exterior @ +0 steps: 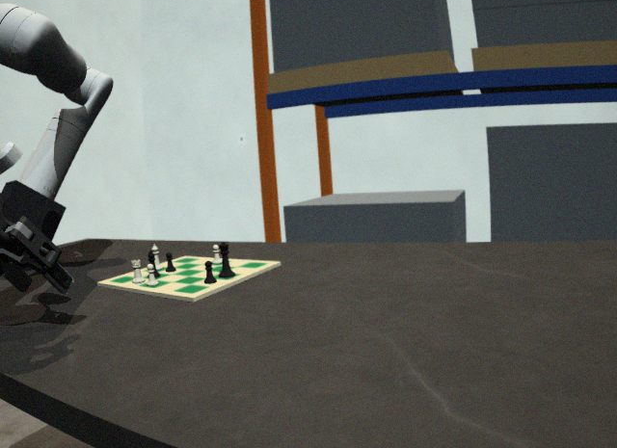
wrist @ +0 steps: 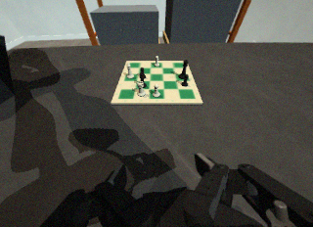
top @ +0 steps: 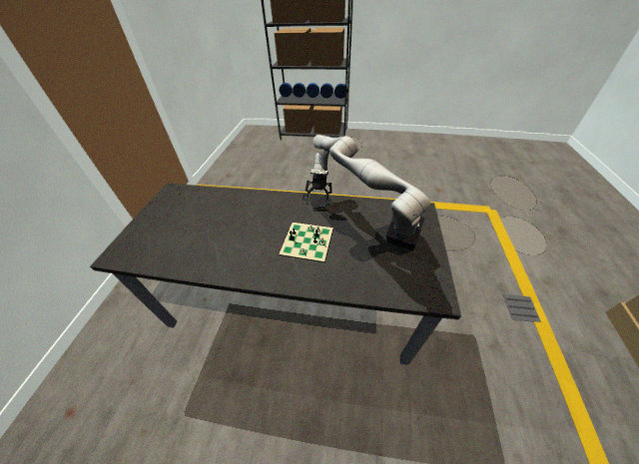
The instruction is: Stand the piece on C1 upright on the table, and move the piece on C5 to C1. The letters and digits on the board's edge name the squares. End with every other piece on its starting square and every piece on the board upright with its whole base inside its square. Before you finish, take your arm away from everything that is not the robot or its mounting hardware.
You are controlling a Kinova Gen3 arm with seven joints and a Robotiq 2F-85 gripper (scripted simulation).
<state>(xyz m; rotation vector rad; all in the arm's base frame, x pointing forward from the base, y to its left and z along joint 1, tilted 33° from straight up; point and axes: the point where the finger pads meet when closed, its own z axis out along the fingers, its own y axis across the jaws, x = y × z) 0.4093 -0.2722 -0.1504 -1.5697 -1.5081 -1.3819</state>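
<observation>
Right now the tall black piece is 25 cm to the left of my hand, 12 cm ahead of it and 2 cm below it. From my hand the other things lie so: green-and-cream chessboard (26 cm to the left, 5 cm below, 4 cm ahead); white rook (19 cm to the left, 3 cm below, 1 cm behind); white bishop (28 cm to the left, 3 cm behind, 2 cm below).
</observation>
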